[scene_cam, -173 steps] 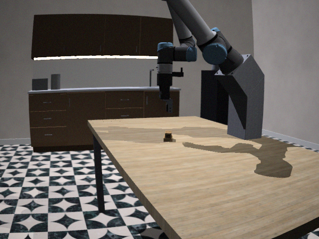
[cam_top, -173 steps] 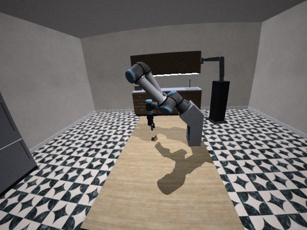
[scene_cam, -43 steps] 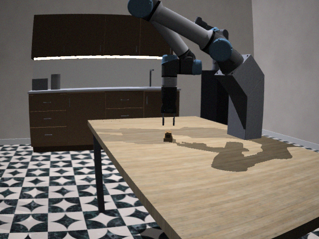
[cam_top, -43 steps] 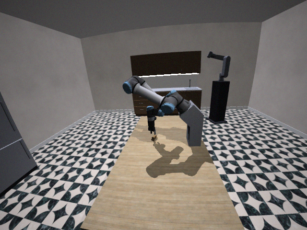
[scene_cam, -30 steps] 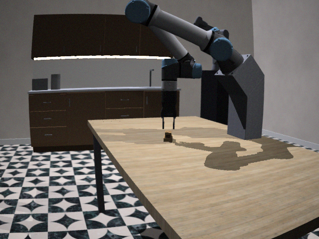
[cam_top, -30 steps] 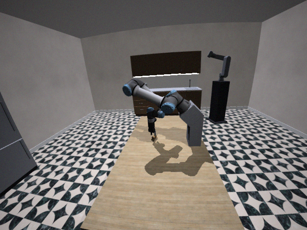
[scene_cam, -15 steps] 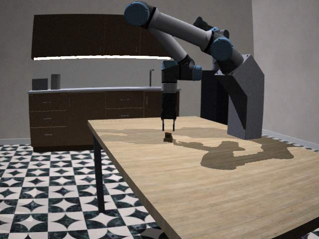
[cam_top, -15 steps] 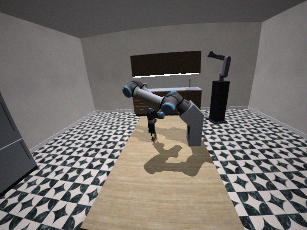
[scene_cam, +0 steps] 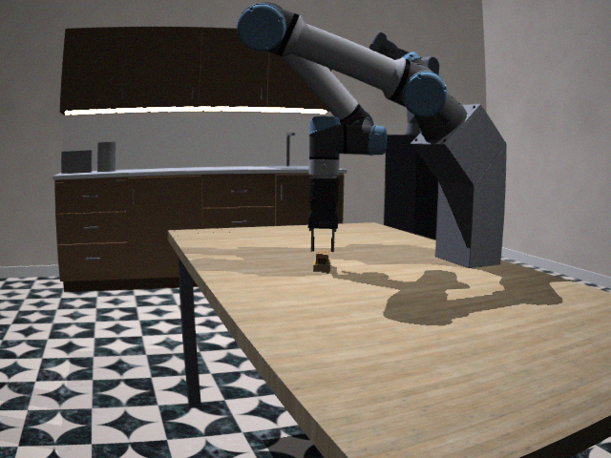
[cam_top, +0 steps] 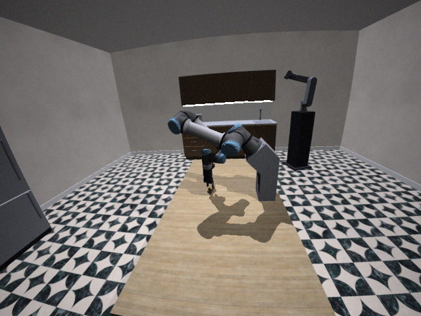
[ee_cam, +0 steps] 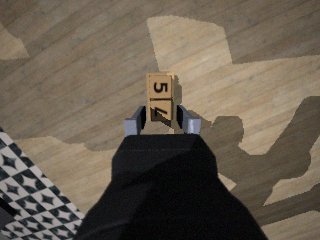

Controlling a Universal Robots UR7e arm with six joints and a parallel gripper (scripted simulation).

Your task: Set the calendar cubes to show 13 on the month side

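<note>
The wooden tray is 6 cm below my hand, 1 cm to the right of it and 1 cm behind it.
</note>
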